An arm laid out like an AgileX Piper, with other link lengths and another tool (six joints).
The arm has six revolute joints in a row. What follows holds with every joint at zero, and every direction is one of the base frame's. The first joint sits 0.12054 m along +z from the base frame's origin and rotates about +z. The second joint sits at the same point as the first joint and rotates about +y. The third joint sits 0.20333 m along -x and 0.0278 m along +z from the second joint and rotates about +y. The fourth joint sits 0.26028 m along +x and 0.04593 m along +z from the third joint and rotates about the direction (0.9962, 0, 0.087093). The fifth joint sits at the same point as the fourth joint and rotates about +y. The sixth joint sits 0.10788 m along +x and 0.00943 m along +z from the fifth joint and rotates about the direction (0.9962, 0, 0.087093). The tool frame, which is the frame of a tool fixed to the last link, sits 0.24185 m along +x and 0.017 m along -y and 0.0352 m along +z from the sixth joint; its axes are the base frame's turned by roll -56.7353, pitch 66.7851 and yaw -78.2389 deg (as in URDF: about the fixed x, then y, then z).
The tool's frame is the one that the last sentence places.
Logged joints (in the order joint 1, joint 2, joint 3, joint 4, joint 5, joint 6), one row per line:
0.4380, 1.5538, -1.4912, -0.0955, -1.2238, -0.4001
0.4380, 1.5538, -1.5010, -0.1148, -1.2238, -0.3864
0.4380, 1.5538, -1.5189, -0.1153, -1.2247, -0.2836
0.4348, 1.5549, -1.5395, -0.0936, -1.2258, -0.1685
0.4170, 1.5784, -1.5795, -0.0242, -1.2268, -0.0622
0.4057, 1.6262, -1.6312, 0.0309, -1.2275, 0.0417
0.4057, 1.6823, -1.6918, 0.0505, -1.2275, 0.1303
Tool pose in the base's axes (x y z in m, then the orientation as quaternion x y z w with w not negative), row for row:
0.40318, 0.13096, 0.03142, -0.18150, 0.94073, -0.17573, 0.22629
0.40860, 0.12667, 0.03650, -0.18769, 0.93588, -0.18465, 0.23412
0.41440, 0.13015, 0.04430, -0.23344, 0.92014, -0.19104, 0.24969
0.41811, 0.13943, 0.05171, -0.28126, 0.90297, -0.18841, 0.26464
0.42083, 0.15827, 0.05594, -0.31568, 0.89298, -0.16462, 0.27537
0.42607, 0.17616, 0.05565, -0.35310, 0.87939, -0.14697, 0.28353
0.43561, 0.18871, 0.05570, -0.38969, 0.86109, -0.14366, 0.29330
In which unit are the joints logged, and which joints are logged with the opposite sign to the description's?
The joints are logged in radians. Opposite sign: joint 5, joint 6.
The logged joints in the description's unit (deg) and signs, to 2 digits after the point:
25.10, 89.03, -85.44, -5.47, 70.12, 22.92
25.10, 89.03, -86.00, -6.58, 70.12, 22.14
25.10, 89.03, -87.03, -6.61, 70.17, 16.25
24.91, 89.09, -88.21, -5.36, 70.23, 9.65
23.89, 90.44, -90.50, -1.39, 70.29, 3.56
23.24, 93.17, -93.46, 1.77, 70.33, -2.39
23.24, 96.39, -96.93, 2.89, 70.33, -7.47

